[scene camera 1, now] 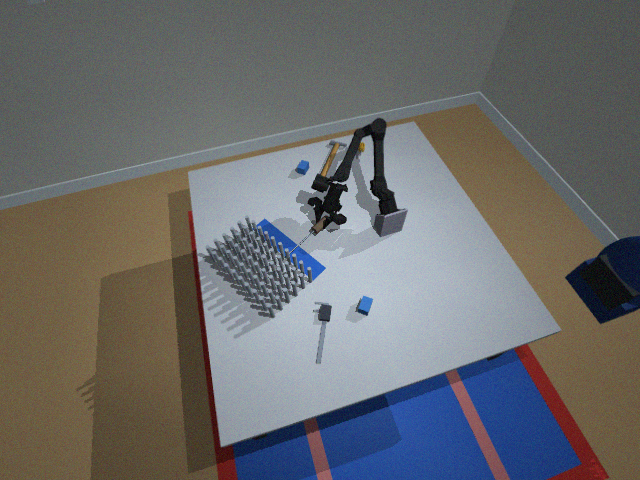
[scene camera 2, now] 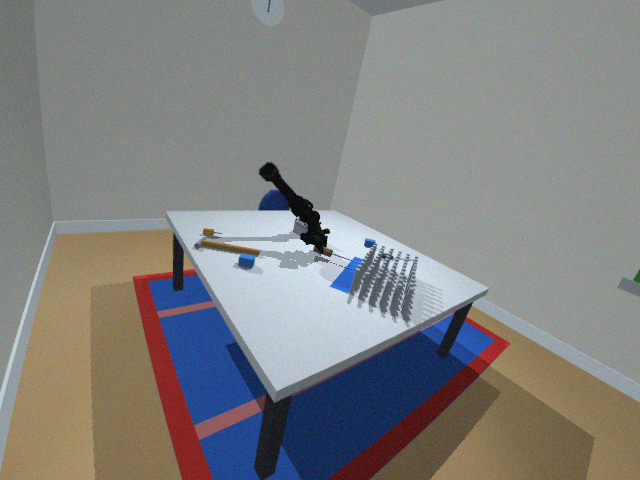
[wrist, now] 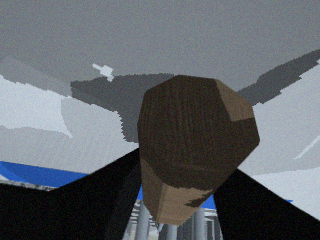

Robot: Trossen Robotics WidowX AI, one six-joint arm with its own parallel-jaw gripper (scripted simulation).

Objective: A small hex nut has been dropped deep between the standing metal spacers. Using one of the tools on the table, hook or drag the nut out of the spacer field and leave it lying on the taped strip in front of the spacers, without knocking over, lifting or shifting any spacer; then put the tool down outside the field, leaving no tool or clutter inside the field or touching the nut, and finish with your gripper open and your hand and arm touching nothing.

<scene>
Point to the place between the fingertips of my gripper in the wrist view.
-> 178, 159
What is my gripper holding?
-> A thin hook tool.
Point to a thin hook tool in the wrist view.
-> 193, 132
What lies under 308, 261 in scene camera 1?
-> A blue taped strip.
</scene>
